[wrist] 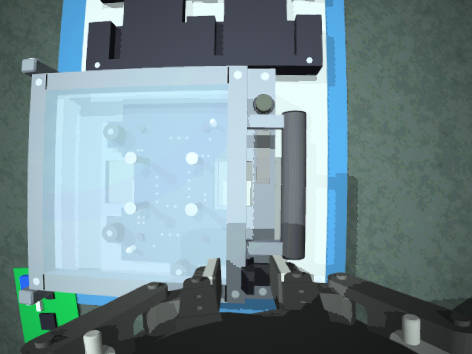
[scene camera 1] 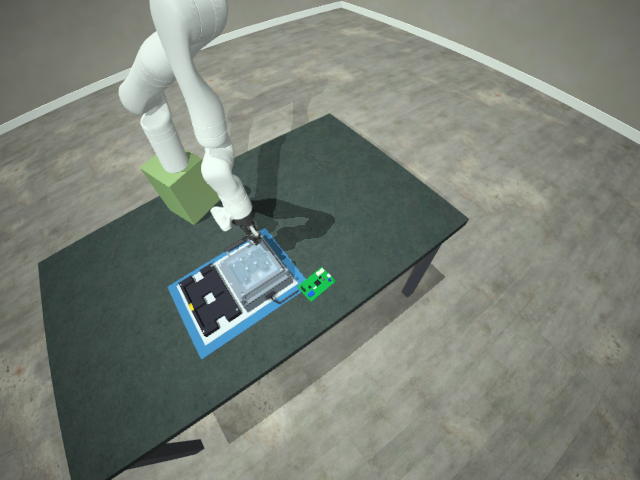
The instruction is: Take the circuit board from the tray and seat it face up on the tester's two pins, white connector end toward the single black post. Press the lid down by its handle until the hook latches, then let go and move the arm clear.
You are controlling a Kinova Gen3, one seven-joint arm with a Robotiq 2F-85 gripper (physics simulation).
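Frame: origin at the arm's base, x right, y ahead, z up, level; centimetres.
Where they show: gripper, between the fingertips: (wrist: 245,272) (scene camera 1: 254,240); arm's base, origin of its link: (scene camera 1: 175,163).
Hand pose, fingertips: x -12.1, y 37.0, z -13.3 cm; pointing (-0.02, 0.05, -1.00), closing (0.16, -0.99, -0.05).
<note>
Things, the pixels of their top centre, and the offset from my fingertips. "spot": a spot on its surface instead. Level surfaces: height alone.
- green circuit board, centre of its top: (wrist: 43,320) (scene camera 1: 316,282) dx -11.4, dy +20.2, dz -8.6 cm
- black tray, a spot on its surface: (wrist: 155,37) (scene camera 1: 222,303) spot: dx +18.4, dy +10.8, dz -7.9 cm
- tester's clear lid, centre of its top: (wrist: 129,183) (scene camera 1: 251,265) dx +4.7, dy +8.0, dz -0.1 cm
- lid's grey bar handle, centre of its top: (wrist: 295,185) (scene camera 1: 235,243) dx +5.7, dy -2.5, dz +0.1 cm
- black latch piece, a spot on its surface: (wrist: 257,276) spot: dx -0.4, dy -0.8, dz -0.6 cm
- dark round post, a spot on its surface: (wrist: 263,103) spot: dx +11.4, dy -0.1, dz -3.2 cm
- dark table, height of its surface: dz -9.7 cm
The green circuit board (scene camera 1: 316,283) (wrist: 46,320) lies face up on the table, beside the right end of the tester. The black tray (scene camera 1: 227,295) (wrist: 155,37) holds no board in its visible part. The tester's clear lid (scene camera 1: 253,268) (wrist: 165,185) lies over its bed; pale posts show through it. The lid's grey bar handle (wrist: 294,185) runs along the right in the wrist view. My gripper (scene camera 1: 256,240) (wrist: 245,272) is partly open at the lid frame's corner, near one handle end, with a gap between its fingers. A black latch piece (wrist: 257,276) shows there; contact cannot be told.
The blue base (scene camera 1: 202,350) (wrist: 337,150) carries the tester and tray. A dark round post (wrist: 263,103) stands near the handle's far end. A dark wire-like loop (scene camera 1: 284,298) sticks out at the tester's front. The green pedestal (scene camera 1: 180,193) stands behind the dark table (scene camera 1: 330,170).
</note>
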